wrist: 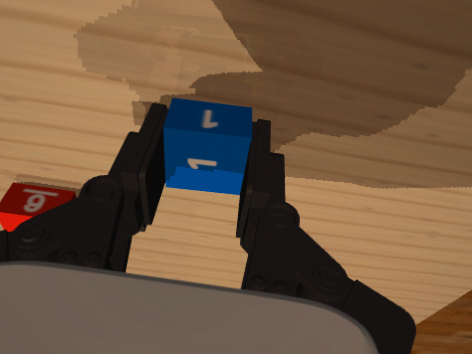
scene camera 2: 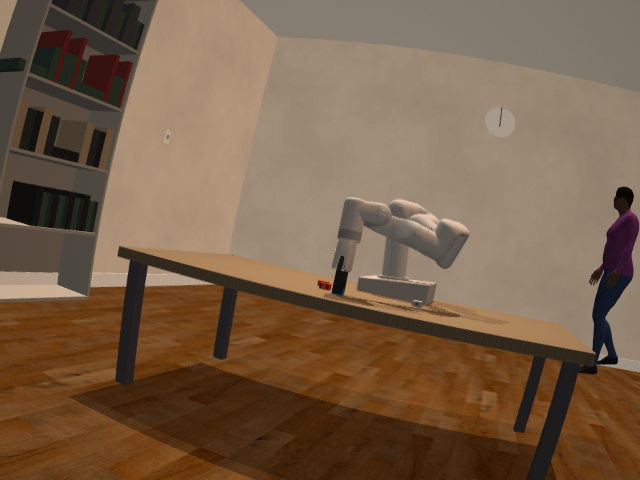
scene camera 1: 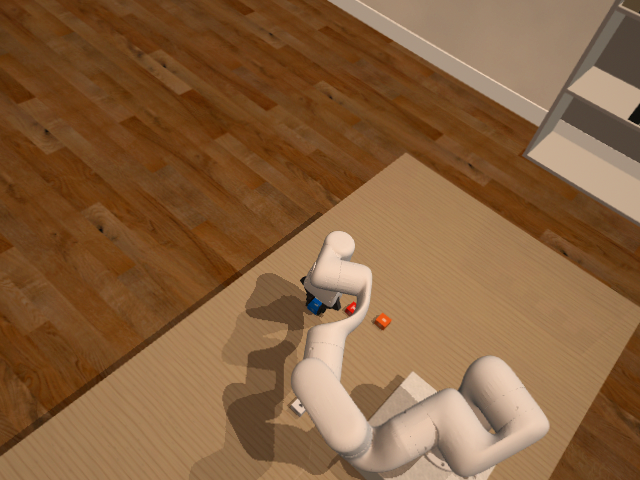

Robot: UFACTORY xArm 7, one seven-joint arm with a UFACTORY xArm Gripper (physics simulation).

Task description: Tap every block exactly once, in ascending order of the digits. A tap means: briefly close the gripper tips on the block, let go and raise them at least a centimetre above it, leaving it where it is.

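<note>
A blue block (scene camera 1: 314,305) (scene camera 2: 338,293) (wrist: 207,150) with the digit 1 stands between the fingers. My gripper (scene camera 1: 322,307) (scene camera 2: 339,290) (wrist: 209,138) is shut on it, with a finger pad against each side. A red block (scene camera 1: 351,308) (wrist: 37,201), with an underlined digit that reads 6 or 9, lies beside the gripper, partly hidden by the arm in scene camera 1 and by a finger in the wrist view. An orange block (scene camera 1: 383,320) lies farther right. A white block (scene camera 1: 298,406) (scene camera 2: 417,303) lies beside the arm's middle links. The digits on the orange and white blocks cannot be read.
The blocks stand on a wooden table (scene camera 1: 439,232) (scene camera 2: 232,268). The robot's base plate (scene camera 1: 413,382) (scene camera 2: 372,285) is behind the blocks in scene camera 2. The bent arm hangs over the table between base and gripper. A bookshelf (scene camera 2: 98,165) and a person (scene camera 2: 617,242) are beyond the table.
</note>
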